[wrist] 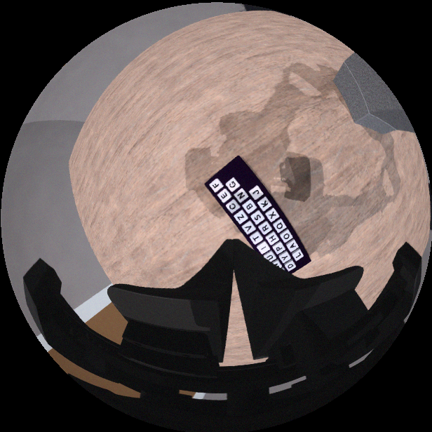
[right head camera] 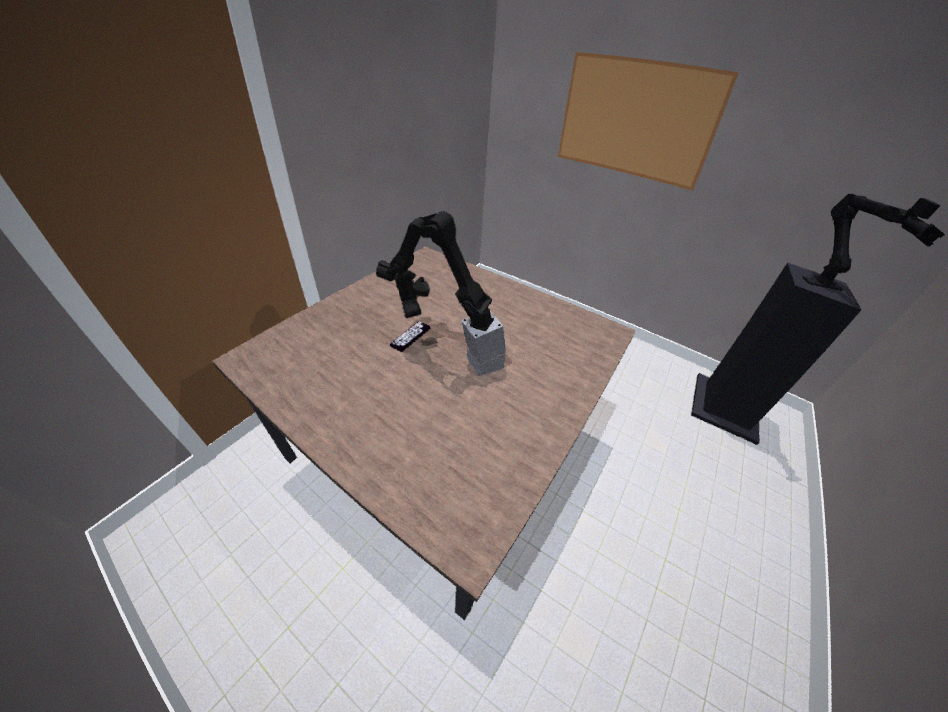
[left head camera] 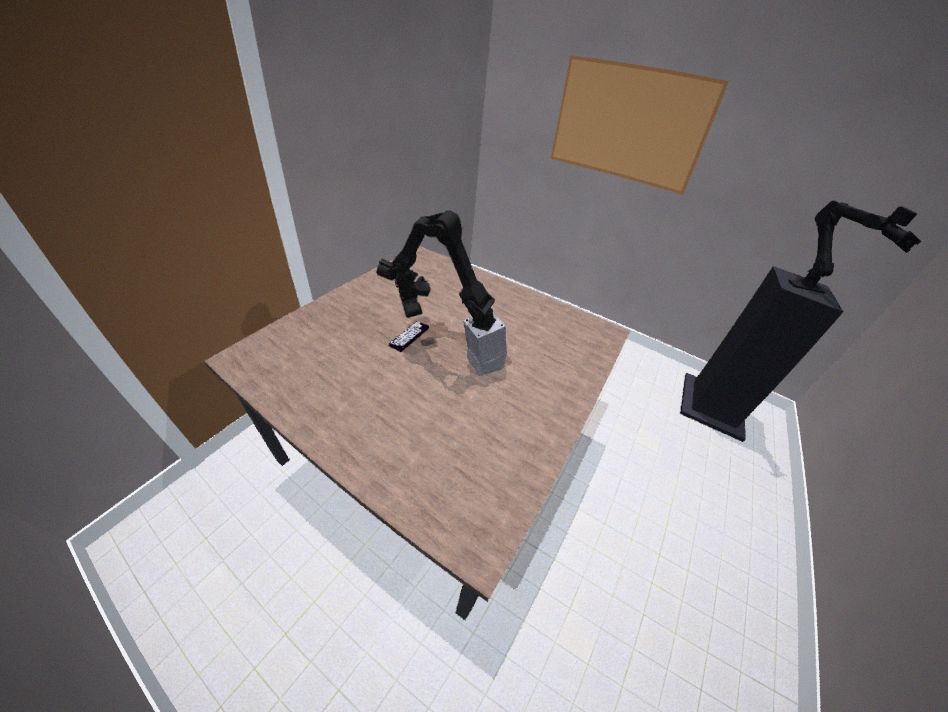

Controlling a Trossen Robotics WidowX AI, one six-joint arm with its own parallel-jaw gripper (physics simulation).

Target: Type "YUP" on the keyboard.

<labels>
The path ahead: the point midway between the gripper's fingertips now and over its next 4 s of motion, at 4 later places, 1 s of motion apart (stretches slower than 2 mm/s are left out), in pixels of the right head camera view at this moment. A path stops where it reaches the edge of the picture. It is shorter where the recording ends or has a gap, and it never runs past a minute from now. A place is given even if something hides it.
My gripper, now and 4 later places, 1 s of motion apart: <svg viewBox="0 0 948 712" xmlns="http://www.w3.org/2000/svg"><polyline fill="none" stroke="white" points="411,310 402,331 401,338 401,340 400,336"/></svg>
</labels>
